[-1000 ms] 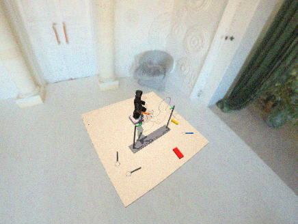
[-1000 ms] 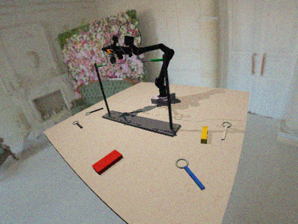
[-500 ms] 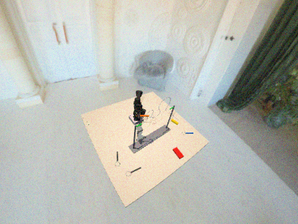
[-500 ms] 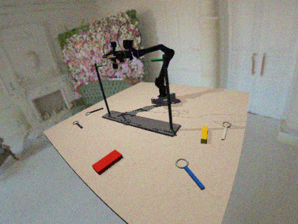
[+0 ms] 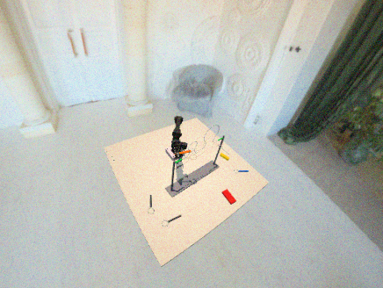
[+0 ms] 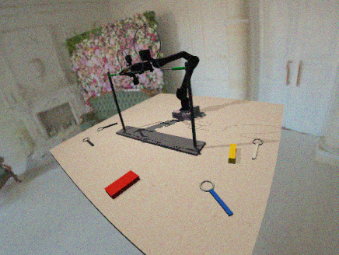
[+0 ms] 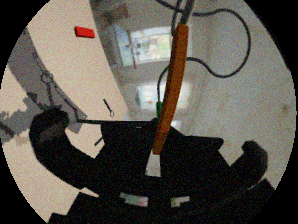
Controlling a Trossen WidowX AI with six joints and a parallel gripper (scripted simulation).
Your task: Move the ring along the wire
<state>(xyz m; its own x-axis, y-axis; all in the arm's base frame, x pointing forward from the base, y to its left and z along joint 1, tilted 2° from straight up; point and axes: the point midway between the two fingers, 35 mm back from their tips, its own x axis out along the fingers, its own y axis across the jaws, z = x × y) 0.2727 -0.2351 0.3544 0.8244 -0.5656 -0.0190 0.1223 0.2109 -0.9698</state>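
Right now my gripper tip is 90 mm to the right of the orange-handled ring, 20 mm below it and 10 mm short of it. Round my gripper tip: red block: 410 mm ahead, 380 mm below, 290 mm to the left; yellow block: 660 mm to the left, 380 mm below, 70 mm ahead; blue-handled ring: 640 mm to the left, 390 mm below, 310 mm ahead.
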